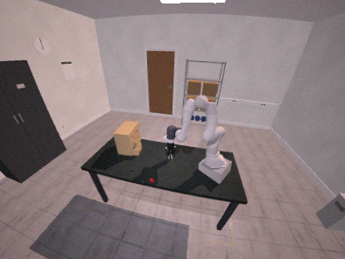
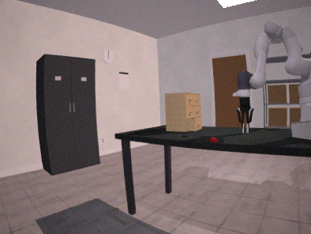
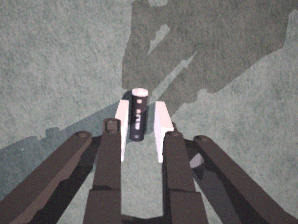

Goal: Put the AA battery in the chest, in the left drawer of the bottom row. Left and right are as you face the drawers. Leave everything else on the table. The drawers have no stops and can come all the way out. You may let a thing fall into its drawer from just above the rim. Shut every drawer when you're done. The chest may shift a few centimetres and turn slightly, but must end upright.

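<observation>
Now: hand 30 mm above the AA battery. Also, from my hand: red object (120 mm ahead, 340 mm to the left, 20 mm below); small dark object (350 mm ahead, 270 mm to the left, 30 mm below).
</observation>
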